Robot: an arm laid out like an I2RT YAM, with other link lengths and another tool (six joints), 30 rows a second.
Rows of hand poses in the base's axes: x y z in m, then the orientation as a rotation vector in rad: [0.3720, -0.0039, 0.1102, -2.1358, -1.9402, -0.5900]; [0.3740, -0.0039, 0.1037, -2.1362, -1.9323, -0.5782]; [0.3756, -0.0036, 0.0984, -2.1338, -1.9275, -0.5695]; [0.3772, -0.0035, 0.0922, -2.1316, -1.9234, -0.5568]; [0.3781, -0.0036, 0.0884, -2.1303, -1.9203, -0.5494]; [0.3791, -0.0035, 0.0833, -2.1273, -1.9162, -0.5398]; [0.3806, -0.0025, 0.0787, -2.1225, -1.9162, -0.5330]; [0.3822, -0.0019, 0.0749, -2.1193, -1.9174, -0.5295]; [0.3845, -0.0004, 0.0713, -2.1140, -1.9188, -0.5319]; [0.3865, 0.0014, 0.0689, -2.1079, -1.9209, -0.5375]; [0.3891, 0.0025, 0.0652, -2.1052, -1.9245, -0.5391]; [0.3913, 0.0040, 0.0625, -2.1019, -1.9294, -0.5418]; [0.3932, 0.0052, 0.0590, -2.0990, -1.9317, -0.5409]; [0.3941, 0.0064, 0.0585, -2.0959, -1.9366, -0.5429]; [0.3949, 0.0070, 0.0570, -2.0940, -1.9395, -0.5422]
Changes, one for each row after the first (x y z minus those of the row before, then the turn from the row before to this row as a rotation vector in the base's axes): [0.0020, 0.0000, -0.0065, 0.0007, 0.0108, -0.0019]; [0.0016, 0.0003, -0.0053, 0.0014, 0.0083, 0.0005]; [0.0016, 0.0001, -0.0062, -0.0004, 0.0104, 0.0011]; [0.0009, -0.0001, -0.0038, 0.0002, 0.0064, 0.0004]; [0.0010, 0.0001, -0.0051, 0.0010, 0.0087, 0.0012]; [0.0015, 0.0010, -0.0046, 0.0005, 0.0057, 0.0035]; [0.0016, 0.0006, -0.0038, 0.0000, 0.0026, 0.0027]; [0.0023, 0.0015, -0.0036, 0.0030, -0.0004, 0.0033]; [0.0020, 0.0018, -0.0024, 0.0041, -0.0025, 0.0037]; [0.0026, 0.0011, -0.0037, 0.0000, -0.0019, 0.0027]; [0.0022, 0.0015, -0.0027, 0.0000, -0.0030, 0.0034]; [0.0019, 0.0012, -0.0035, 0.0000, 0.0003, 0.0026]; [0.0009, 0.0012, -0.0005, -0.0004, -0.0026, 0.0034]; [0.0008, 0.0006, -0.0015, -0.0008, -0.0004, 0.0023]
